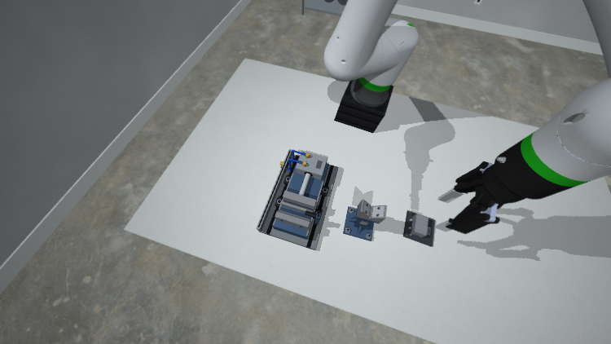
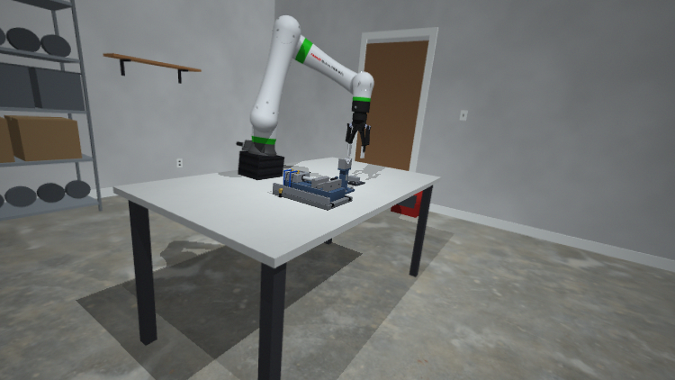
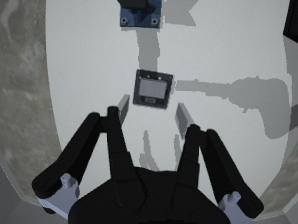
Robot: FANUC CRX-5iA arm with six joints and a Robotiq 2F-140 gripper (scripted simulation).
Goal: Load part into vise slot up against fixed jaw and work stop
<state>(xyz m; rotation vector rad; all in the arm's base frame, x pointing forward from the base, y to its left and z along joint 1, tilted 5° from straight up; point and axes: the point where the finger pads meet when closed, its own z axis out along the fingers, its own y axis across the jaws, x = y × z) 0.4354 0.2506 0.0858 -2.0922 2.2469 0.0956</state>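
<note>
My hand is 16 cm above the part. Round my hand: air cylinder rod (39 cm to the right, 10 cm below); air cylinder (39 cm to the right, 10 cm below, 8 cm behind); dark infeed plate (17 cm below, 1 cm to the left).
</note>
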